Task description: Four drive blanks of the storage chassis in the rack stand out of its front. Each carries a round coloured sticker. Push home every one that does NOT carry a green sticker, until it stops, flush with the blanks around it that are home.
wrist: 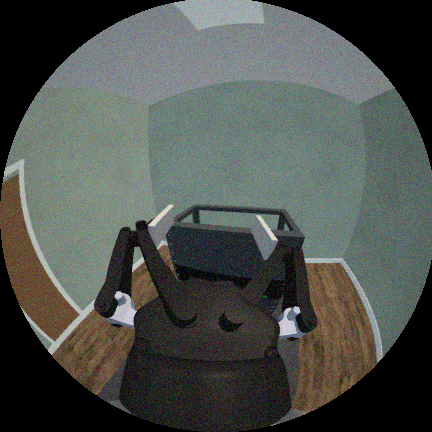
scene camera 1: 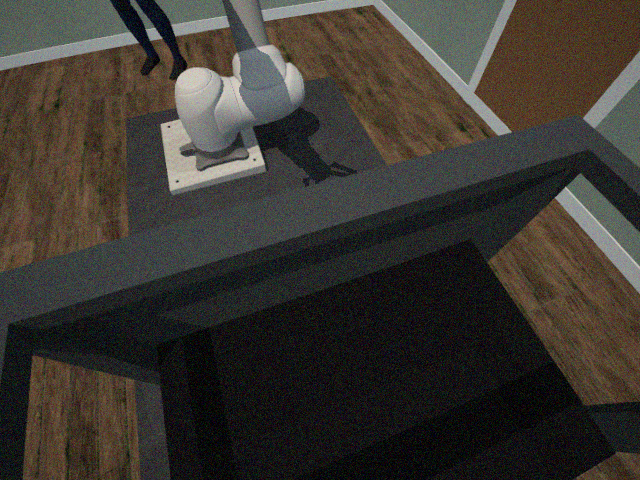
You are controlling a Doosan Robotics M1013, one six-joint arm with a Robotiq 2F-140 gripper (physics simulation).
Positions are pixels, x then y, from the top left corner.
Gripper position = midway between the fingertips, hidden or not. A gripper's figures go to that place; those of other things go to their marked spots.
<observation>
My gripper (wrist: pixel 213 218) is 0.20 m from the lens. A rack (wrist: pixel 211 252) is 0.47 m from the lens.
</observation>
